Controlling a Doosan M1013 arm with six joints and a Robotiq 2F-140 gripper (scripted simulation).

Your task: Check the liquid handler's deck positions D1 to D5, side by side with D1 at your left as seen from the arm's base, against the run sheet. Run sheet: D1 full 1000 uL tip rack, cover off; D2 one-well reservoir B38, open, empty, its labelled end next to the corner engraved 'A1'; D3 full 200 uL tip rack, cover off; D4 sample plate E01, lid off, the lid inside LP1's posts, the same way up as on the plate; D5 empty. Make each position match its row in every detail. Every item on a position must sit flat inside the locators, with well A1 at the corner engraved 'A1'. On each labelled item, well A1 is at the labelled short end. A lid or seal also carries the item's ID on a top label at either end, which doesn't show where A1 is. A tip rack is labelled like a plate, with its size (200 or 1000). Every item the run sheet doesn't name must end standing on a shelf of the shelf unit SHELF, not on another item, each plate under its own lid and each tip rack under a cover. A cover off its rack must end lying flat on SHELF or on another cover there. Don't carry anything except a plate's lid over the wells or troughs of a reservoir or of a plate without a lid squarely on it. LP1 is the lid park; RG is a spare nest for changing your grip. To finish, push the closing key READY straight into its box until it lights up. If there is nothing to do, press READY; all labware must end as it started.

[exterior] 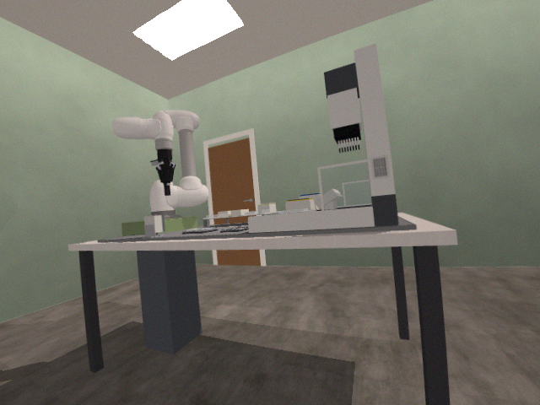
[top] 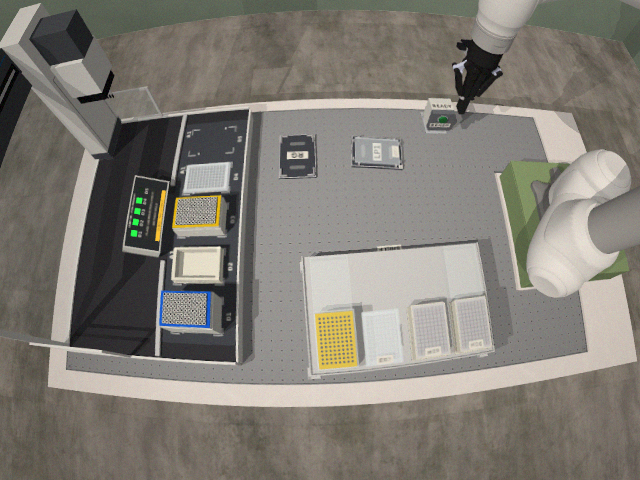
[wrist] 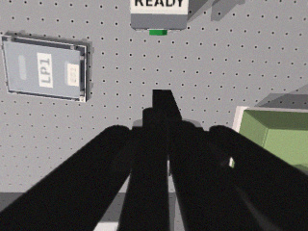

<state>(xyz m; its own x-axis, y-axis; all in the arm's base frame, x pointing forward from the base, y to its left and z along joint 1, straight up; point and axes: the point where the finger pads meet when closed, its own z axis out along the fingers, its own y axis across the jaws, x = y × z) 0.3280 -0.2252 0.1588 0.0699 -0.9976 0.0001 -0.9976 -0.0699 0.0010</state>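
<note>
My gripper is now 1 cm short of the ready box, 8 cm to the left of it and 18 cm above it. Round my hand: clear lid (22 cm ahead, 54 cm to the left, 17 cm below); shelf (17 cm ahead, 47 cm to the left, 19 cm below); dark spare nest (43 cm ahead, 3 cm to the left, 24 cm below).
</note>
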